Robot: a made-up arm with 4 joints. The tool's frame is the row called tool.
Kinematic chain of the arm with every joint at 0, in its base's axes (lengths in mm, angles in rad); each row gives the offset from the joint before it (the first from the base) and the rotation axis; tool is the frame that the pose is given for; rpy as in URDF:
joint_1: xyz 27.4 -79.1 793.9 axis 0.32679 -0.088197 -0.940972
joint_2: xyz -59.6 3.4 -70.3 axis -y
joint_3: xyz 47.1 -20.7 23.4 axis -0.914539 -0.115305 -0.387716
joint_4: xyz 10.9 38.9 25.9 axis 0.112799 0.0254 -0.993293
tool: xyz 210.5 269 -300.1 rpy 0.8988 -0.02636 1.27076
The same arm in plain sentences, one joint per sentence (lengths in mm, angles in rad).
The arm has four revolute joints in a row. What follows holds with every joint at zero, and every direction is one of the base frame's. The first joint is mounted 27.4 mm along +x and 79.1 mm along -y and 793.9 mm along +z from the base frame's origin and rotates about the direction (0.32679, -0.088197, -0.940972). The second joint is mounted 59.6 mm along -x and 3.4 mm along +y and 70.3 mm along -z from the first joint and rotates about -y. The third joint is mounted 47.1 mm along +x and 20.7 mm along -y and 23.4 mm along +z from the second joint and rotates about the direction (-0.914539, -0.115305, -0.387716). The fourth joint is mounted 10.9 mm along +x and 38.9 mm along +y and 25.9 mm along +z from the third joint and rotates about the direction (0.112799, 0.0254, -0.993293). The tool frame, which is the frame that the pose is given for, is mounted 210.5 mm along +x and 269.0 mm along +y and 300.1 mm along -z from the fourth joint; its axes are the base frame's turned by roll 0.8988, pitch -0.0264 and yaw 1.2708 rad (as in URDF: about the fixed x, then y, then z).
